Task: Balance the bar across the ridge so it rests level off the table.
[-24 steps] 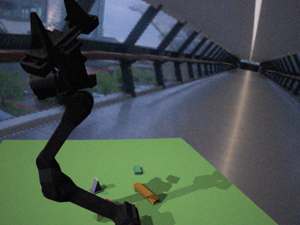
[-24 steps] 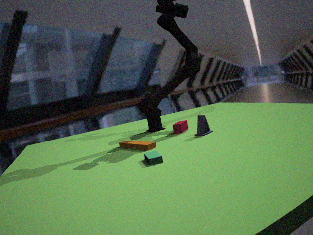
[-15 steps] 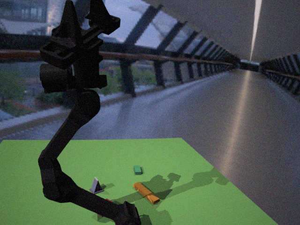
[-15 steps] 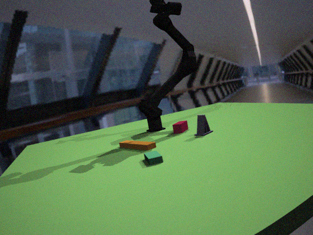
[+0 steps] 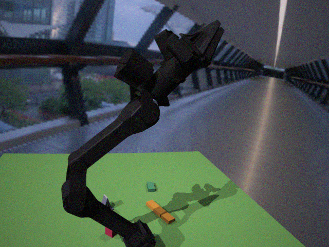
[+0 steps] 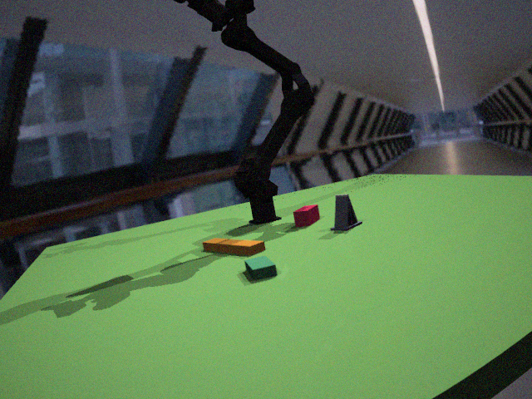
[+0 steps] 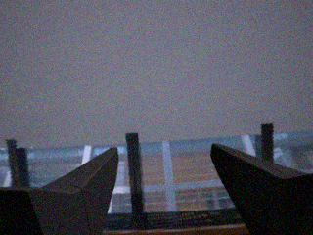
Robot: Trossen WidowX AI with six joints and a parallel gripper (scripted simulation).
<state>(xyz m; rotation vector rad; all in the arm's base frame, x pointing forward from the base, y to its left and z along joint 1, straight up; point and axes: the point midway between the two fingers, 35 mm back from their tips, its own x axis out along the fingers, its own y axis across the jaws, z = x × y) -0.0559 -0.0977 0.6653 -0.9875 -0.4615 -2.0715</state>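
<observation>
The orange bar lies 30 cm ahead of my gripper tip, 4 cm to the right of it and 68 cm below it. The rest, counted from my gripper tip: red block: 23 cm ahead, 16 cm to the left, 68 cm below; then teal block: 50 cm ahead, 6 cm to the right, 68 cm below.
</observation>
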